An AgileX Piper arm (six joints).
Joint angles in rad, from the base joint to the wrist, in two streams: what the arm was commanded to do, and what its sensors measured. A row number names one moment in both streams.
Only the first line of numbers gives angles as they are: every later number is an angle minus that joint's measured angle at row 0.
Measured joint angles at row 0: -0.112, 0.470, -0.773, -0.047, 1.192, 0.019
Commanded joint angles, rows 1 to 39: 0.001, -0.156, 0.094, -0.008, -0.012, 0.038; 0.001, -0.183, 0.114, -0.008, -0.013, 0.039; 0.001, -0.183, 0.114, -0.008, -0.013, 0.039; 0.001, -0.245, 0.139, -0.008, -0.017, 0.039; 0.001, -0.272, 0.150, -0.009, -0.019, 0.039; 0.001, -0.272, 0.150, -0.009, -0.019, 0.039; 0.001, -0.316, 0.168, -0.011, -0.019, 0.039; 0.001, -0.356, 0.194, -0.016, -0.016, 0.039; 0.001, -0.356, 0.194, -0.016, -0.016, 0.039; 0.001, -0.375, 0.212, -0.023, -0.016, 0.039; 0.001, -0.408, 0.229, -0.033, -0.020, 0.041; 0.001, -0.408, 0.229, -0.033, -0.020, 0.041; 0.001, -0.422, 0.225, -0.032, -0.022, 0.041; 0.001, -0.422, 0.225, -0.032, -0.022, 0.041; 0.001, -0.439, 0.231, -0.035, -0.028, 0.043; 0.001, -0.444, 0.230, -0.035, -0.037, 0.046; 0.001, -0.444, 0.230, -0.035, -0.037, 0.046; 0.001, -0.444, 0.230, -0.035, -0.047, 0.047; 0.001, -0.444, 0.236, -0.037, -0.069, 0.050; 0.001, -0.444, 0.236, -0.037, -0.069, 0.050; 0.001, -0.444, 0.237, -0.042, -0.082, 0.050; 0.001, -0.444, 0.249, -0.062, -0.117, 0.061; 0.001, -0.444, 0.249, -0.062, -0.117, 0.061; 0.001, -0.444, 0.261, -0.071, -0.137, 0.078; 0.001, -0.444, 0.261, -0.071, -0.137, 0.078; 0.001, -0.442, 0.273, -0.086, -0.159, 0.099; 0.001, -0.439, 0.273, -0.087, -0.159, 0.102; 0.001, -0.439, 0.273, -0.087, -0.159, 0.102; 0.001, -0.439, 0.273, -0.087, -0.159, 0.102; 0.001, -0.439, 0.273, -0.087, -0.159, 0.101; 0.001, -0.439, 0.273, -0.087, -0.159, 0.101; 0.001, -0.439, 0.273, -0.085, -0.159, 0.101; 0.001, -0.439, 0.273, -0.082, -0.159, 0.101; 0.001, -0.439, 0.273, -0.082, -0.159, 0.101; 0.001, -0.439, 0.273, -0.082, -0.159, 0.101; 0.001, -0.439, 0.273, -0.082, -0.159, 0.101; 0.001, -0.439, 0.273, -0.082, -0.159, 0.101; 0.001, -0.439, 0.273, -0.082, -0.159, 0.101; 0.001, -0.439, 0.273, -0.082, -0.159, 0.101
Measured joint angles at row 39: 0.000, -0.433, 0.271, -0.077, -0.148, 0.101
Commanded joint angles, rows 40 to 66: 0.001, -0.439, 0.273, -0.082, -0.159, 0.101; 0.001, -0.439, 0.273, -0.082, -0.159, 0.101; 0.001, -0.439, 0.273, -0.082, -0.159, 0.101; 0.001, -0.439, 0.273, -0.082, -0.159, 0.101; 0.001, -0.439, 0.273, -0.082, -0.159, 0.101; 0.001, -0.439, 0.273, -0.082, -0.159, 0.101; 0.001, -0.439, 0.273, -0.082, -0.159, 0.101; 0.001, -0.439, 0.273, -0.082, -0.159, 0.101; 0.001, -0.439, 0.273, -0.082, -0.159, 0.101; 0.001, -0.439, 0.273, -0.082, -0.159, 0.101; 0.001, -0.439, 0.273, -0.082, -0.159, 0.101; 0.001, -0.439, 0.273, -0.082, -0.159, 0.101; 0.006, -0.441, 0.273, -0.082, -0.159, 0.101; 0.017, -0.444, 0.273, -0.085, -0.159, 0.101; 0.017, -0.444, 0.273, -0.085, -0.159, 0.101; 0.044, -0.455, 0.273, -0.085, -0.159, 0.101; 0.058, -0.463, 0.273, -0.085, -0.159, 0.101; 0.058, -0.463, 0.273, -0.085, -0.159, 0.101; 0.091, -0.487, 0.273, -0.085, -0.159, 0.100; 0.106, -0.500, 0.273, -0.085, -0.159, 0.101; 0.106, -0.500, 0.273, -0.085, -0.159, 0.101; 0.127, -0.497, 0.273, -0.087, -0.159, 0.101; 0.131, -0.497, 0.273, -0.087, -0.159, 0.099; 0.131, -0.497, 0.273, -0.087, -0.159, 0.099; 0.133, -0.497, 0.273, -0.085, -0.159, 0.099; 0.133, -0.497, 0.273, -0.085, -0.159, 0.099; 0.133, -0.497, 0.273, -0.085, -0.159, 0.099
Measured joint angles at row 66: 0.128, -0.474, 0.271, -0.077, -0.149, 0.103
